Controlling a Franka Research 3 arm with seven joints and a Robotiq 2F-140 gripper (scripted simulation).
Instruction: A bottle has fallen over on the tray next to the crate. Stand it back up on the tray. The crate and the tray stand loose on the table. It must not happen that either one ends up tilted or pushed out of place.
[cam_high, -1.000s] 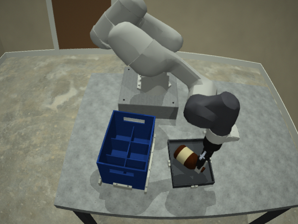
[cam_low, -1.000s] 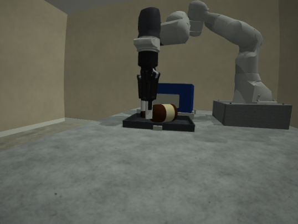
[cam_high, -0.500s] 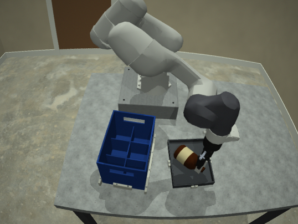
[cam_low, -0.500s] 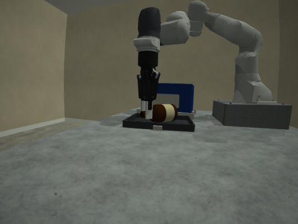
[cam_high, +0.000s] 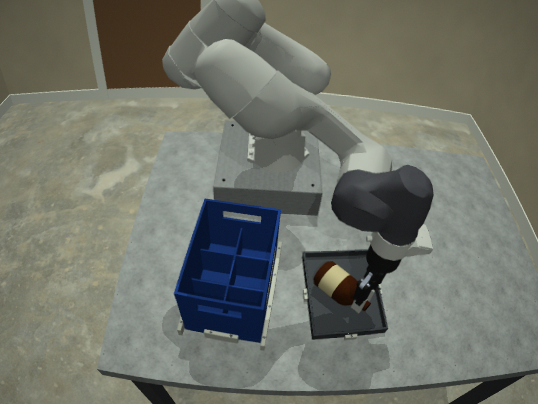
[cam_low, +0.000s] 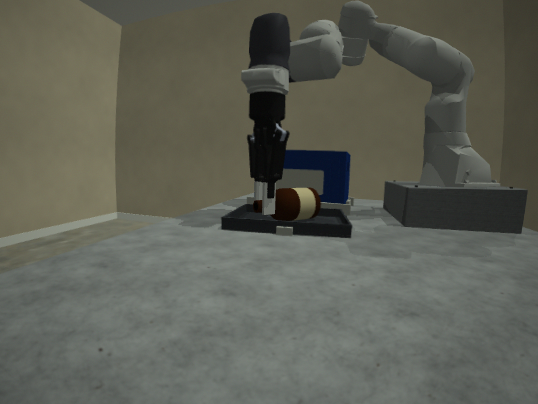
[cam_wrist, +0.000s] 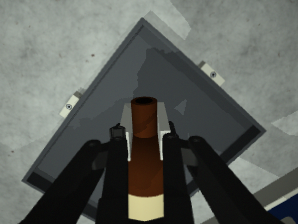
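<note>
Right now my hand is 5 cm past the brown bottle, 3 cm to the left of it and 2 cm above it. From my hand the other things lie so: blue crate: 11 cm behind, 30 cm to the right, 2 cm above; then dark grey tray: 5 cm behind, 2 cm to the right, 5 cm below.
</note>
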